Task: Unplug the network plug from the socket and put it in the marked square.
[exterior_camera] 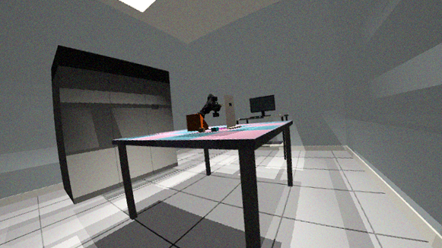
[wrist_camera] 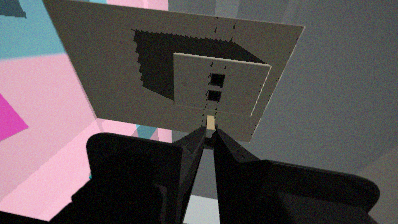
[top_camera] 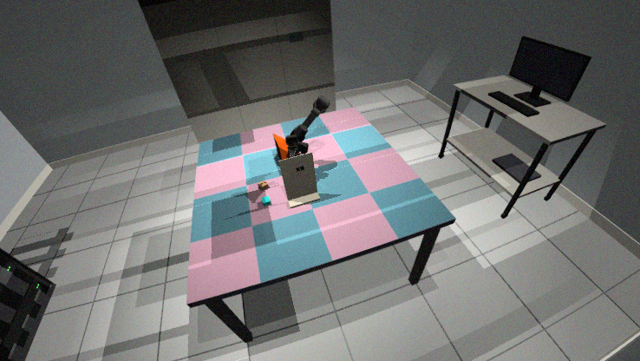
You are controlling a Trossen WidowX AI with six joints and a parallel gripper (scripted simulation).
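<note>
The magenta marked square lies 21 cm below my gripper tip, 6 cm behind it and 2 cm to the left of it. Also, from my gripper tip: upright panel (9 cm ahead, 8 cm below, 2 cm to the left); then network plug (right at my gripper tip); then teal block (19 cm to the right, 19 cm below, 6 cm ahead).
</note>
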